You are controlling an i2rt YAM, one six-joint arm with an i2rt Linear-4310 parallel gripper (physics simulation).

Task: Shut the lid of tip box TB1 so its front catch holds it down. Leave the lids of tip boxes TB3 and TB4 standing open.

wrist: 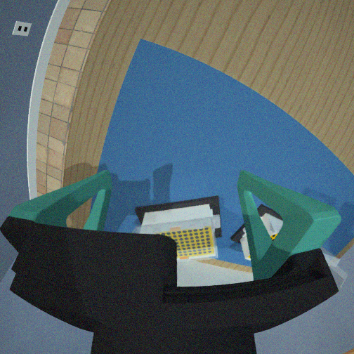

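Note:
My gripper is open, with its two green fingers spread wide and nothing between their tips. Below the fingertips in the wrist view, a white tip box with a yellow, dark-holed rack sits inside a dark-edged holder. Clear plastic shows around its rack, with small orange parts at the rack's edges; the lid's exact angle is hard to tell. A second tip box stands to the right, turned at an angle and partly hidden by the right finger. Clear plastic shows beyond the gripper's right side. I cannot read which box is TB1, TB3 or TB4.
The boxes stand near one edge of a blue mat on a wooden surface. Shadows fall on the mat beside the left finger. A tiled strip and a wall with an outlet are at the left. The black gripper body hides the lower area.

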